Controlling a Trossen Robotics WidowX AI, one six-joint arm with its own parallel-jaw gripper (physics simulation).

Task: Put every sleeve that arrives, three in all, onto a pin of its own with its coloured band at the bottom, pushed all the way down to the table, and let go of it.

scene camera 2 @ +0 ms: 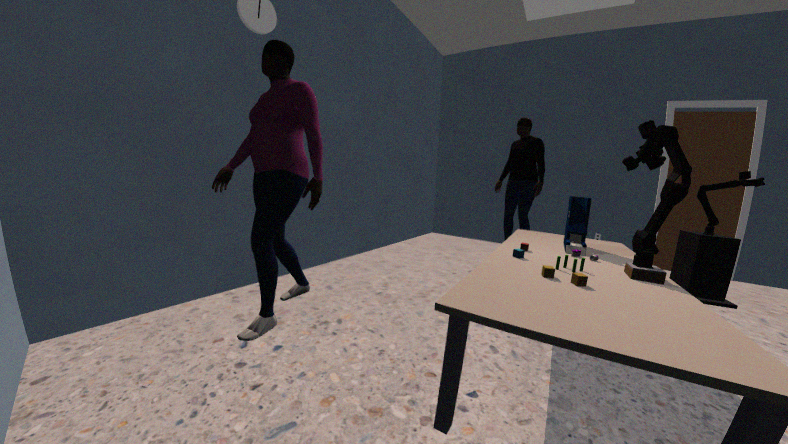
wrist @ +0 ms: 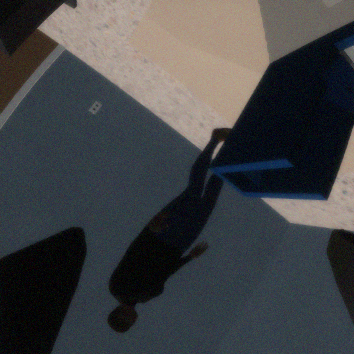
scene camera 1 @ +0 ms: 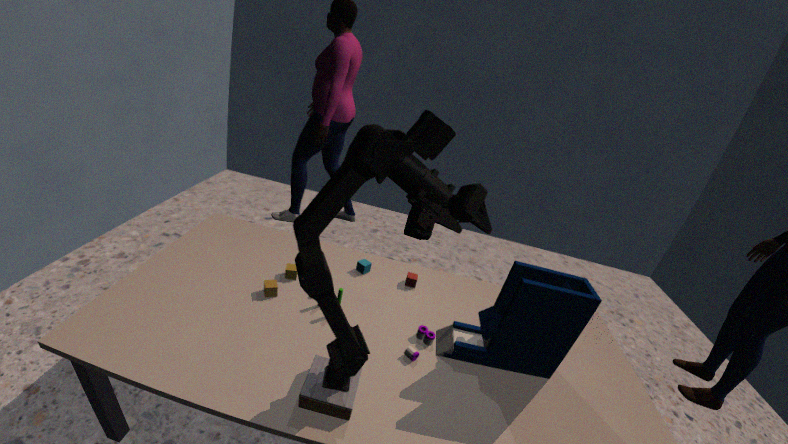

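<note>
Three short sleeves with purple bands lie on the table in front of the blue dispenser. Two sleeves stand side by side with purple on top. The third sleeve lies on its side. One green pin shows beside the arm; the others are hidden behind it there. Scene camera 2 shows several green pins upright. My gripper is open and empty, high above the table, facing the dispenser and the wall.
Two yellow cubes, a teal cube and a red cube lie on the table. A person in pink walks behind the table; a dark figure stands farther off.
</note>
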